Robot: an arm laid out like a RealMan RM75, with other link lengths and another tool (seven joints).
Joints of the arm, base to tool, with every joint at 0 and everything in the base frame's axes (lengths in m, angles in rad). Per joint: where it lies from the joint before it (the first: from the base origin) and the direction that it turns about. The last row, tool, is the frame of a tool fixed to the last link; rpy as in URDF.
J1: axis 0 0 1 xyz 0 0 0.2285
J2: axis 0 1 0 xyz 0 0 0
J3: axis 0 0 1 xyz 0 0 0.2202
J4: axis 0 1 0 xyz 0 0 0
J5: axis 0 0 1 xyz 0 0 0.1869
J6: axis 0 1 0 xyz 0 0 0
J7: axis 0 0 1 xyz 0 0 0.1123
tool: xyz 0.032 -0.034 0.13 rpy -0.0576 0 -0.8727
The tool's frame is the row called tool.
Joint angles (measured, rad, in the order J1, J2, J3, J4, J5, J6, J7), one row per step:
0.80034, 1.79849, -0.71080, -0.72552, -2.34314, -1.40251, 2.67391
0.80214, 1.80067, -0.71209, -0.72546, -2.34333, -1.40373, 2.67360
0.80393, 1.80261, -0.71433, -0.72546, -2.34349, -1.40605, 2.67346
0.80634, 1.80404, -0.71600, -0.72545, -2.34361, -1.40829, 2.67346
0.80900, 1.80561, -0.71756, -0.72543, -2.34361, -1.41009, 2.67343
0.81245, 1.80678, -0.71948, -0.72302, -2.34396, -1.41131, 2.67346
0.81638, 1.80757, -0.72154, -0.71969, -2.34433, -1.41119, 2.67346
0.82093, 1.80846, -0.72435, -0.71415, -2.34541, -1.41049, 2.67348
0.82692, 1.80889, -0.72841, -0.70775, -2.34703, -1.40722, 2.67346
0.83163, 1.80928, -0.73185, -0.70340, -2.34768, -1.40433, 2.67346
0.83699, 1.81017, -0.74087, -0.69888, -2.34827, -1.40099, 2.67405
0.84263, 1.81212, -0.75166, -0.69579, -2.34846, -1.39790, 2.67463
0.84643, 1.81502, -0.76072, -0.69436, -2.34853, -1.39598, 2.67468
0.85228, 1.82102, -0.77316, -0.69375, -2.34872, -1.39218, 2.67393
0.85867, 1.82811, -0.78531, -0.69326, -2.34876, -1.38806, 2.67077
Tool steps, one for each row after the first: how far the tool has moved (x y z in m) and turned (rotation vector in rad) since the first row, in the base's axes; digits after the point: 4 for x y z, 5 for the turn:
-0.0010, -0.0002, -0.0013, -0.00373, 0.00065, 0.00234
-0.0020, -0.0008, -0.0027, -0.00892, 0.00085, 0.00485
-0.0033, -0.0010, -0.0037, -0.01327, 0.00115, 0.00773
-0.0046, -0.0011, -0.0048, -0.01721, 0.00161, 0.01087
-0.0059, -0.0013, -0.0062, -0.02218, 0.00206, 0.01315
-0.0071, -0.0012, -0.0074, -0.02628, 0.00212, 0.01531
-0.0081, -0.0013, -0.0092, -0.03203, 0.00181, 0.01656
-0.0092, -0.0008, -0.0108, -0.03651, -0.00061, 0.01871
-0.0102, -0.0002, -0.0119, -0.03930, -0.00248, 0.02105
-0.0112, 0.0000, -0.0137, -0.04574, -0.00779, 0.02466
-0.0126, 0.0002, -0.0160, -0.05327, -0.01387, 0.03003
-0.0137, 0.0000, -0.0183, -0.06040, -0.01854, 0.03487
-0.0159, 0.0000, -0.0219, -0.06971, -0.02492, 0.04379
-0.0185, 0.0002, -0.0260, -0.07935, -0.03146, 0.05560

